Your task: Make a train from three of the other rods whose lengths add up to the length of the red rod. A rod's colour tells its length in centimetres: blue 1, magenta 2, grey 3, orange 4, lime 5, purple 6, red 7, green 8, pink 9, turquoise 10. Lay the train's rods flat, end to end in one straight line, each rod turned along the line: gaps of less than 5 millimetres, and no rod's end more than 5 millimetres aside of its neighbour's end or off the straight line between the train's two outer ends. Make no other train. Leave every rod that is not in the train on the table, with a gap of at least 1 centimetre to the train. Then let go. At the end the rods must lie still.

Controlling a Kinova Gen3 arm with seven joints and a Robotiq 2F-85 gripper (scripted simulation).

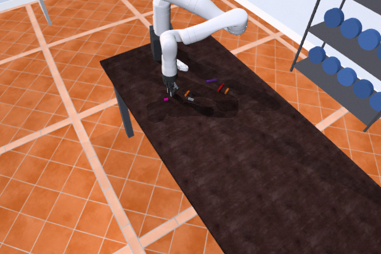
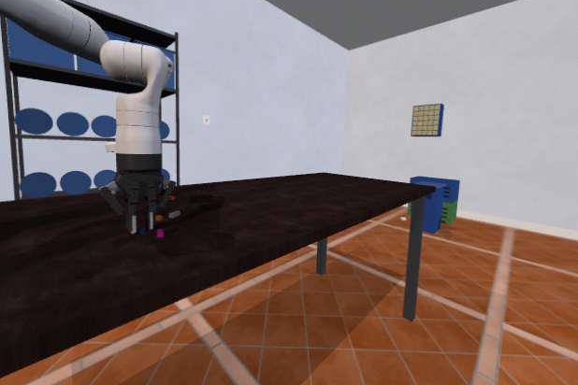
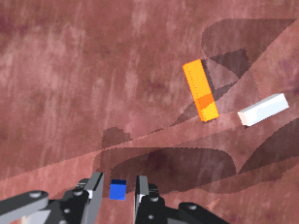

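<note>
My gripper is now 20 mm above the blue rod. The rest, counted from my hand: purple rod 60 mm ahead, 240 mm to the left, 20 mm below; then grey rod 100 mm ahead, 60 mm to the left, 20 mm below; then magenta rod 20 mm ahead, 40 mm to the right, 20 mm below.
</note>
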